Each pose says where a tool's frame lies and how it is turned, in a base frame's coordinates. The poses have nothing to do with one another.
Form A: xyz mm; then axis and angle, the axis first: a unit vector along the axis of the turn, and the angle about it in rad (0 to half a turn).
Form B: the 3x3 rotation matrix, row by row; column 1 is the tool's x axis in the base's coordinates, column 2 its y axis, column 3 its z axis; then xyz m. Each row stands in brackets. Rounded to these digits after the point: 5 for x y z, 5 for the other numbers.
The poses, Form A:
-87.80, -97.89, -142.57, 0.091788, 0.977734, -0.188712, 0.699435
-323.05, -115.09, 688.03, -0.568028, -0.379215, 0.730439, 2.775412
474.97, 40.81, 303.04, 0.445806, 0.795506, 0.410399, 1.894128
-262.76, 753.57, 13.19, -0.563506, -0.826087, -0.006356, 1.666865
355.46, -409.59, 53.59, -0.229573, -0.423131, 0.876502, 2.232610
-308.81, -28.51, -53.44, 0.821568, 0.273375, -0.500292, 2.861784
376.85, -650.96, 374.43, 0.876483, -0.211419, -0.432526, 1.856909
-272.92, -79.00, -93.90, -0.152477, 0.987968, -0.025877, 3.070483
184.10, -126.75, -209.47, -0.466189, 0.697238, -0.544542, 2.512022
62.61, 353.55, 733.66, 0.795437, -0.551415, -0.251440, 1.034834
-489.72, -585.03, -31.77, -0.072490, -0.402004, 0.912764, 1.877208
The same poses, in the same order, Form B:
[[0.76718, 0.14256, 0.62538], [-0.10042, 0.98966, -0.10241], [-0.63352, 0.01577, 0.77357]], [-0.08780, -0.09789, -0.14257]
[[-0.30978, 0.15499, -0.93809], [0.67806, -0.65563, -0.33224], [-0.66653, -0.73901, 0.09801]], [-0.32305, -0.11509, 0.68803]
[[-0.05584, 0.07819, 0.99537], [0.85645, 0.51617, 0.00750], [-0.51320, 0.85291, -0.09579]], [0.47497, 0.04081, 0.30304]
[[0.25208, 0.51648, -0.81835], [0.50383, 0.65196, 0.56666], [0.82620, -0.55515, -0.09588]], [-0.26276, 0.75357, 0.01319]
[[-0.52946, -0.53462, -0.65868], [0.84829, -0.32548, -0.41769], [0.00892, -0.77990, 0.62584]], [0.35546, -0.40959, 0.05359]
[[0.36259, 0.57862, -0.73056], [0.30229, -0.81455, -0.49511], [-0.88156, -0.04132, -0.47026]], [-0.30881, -0.02851, -0.05344]
[[0.70281, 0.17734, -0.68892], [-0.65255, -0.22491, -0.72360], [-0.28327, 0.95810, -0.04235]], [0.37685, -0.65096, 0.37443]
[[-0.95103, -0.29907, 0.07808], [-0.30274, 0.95222, -0.04023], [-0.06231, -0.06190, -0.99614]], [-0.27292, -0.07900, -0.09390]
[[-0.41528, -0.26715, 0.86958], [-0.90840, 0.07080, -0.41207], [0.04852, -0.96105, -0.27208]], [0.18410, -0.12675, -0.20947]
[[0.82028, 0.00155, -0.57196], [-0.43081, 0.65945, -0.61605], [0.37623, 0.75174, 0.54161]], [0.06261, 0.35355, 0.73366]
[[-0.29480, -0.83232, -0.46940], [0.90818, -0.09129, -0.40850], [0.29715, -0.54673, 0.78281]], [-0.48972, -0.58503, -0.03177]

